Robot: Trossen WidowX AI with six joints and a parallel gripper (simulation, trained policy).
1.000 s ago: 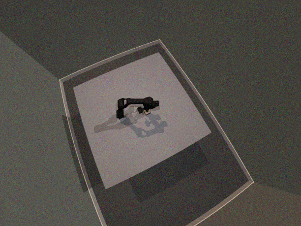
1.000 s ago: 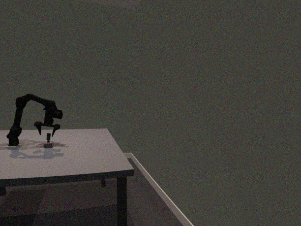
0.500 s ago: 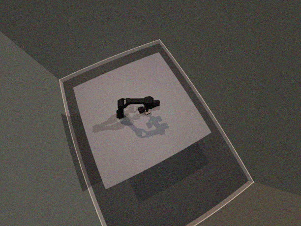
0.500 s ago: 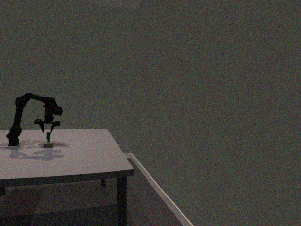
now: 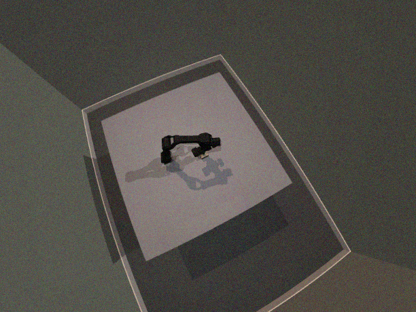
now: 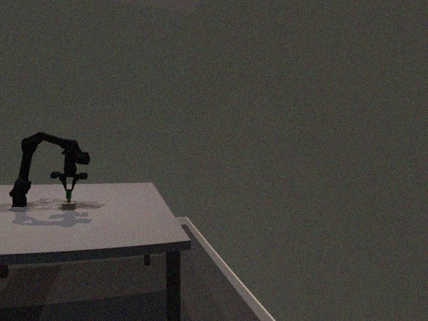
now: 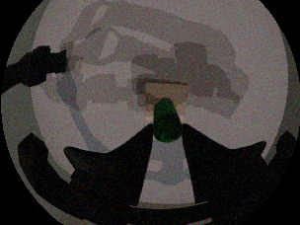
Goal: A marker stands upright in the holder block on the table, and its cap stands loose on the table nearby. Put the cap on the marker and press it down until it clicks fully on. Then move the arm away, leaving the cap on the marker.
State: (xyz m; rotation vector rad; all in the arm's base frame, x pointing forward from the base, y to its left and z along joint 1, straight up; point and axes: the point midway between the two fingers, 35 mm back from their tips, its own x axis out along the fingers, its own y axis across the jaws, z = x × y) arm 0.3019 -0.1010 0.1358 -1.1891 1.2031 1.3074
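Now: gripper tip 20 mm above the dark green cap. The rest, counted from my gripper tip: tan holder block 80 mm below.
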